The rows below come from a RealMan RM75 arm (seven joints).
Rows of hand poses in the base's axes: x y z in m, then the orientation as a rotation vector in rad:
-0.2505 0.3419 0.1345 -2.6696 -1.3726 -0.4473
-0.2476 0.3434 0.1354 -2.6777 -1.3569 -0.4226
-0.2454 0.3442 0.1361 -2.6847 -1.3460 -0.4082
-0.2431 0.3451 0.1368 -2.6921 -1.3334 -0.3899
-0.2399 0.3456 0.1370 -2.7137 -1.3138 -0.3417
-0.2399 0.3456 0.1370 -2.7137 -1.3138 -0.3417
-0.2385 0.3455 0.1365 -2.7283 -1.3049 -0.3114
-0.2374 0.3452 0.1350 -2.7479 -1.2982 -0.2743
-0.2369 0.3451 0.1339 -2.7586 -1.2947 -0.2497
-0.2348 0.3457 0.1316 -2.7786 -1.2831 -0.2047
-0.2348 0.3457 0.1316 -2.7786 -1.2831 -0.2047
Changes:
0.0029 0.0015 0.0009 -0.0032 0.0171 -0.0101
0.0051 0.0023 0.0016 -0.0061 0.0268 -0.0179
0.0074 0.0032 0.0023 -0.0094 0.0392 -0.0266
0.0106 0.0037 0.0025 -0.0267 0.0677 -0.0433
0.0106 0.0037 0.0025 -0.0267 0.0677 -0.0433
0.0120 0.0036 0.0020 -0.0404 0.0842 -0.0525
0.0131 0.0033 0.0005 -0.0608 0.1025 -0.0623
0.0136 0.0032 -0.0006 -0.0732 0.1150 -0.0674
0.0157 0.0038 -0.0029 -0.0943 0.1384 -0.0796
0.0157 0.0038 -0.0029 -0.0943 0.1384 -0.0796

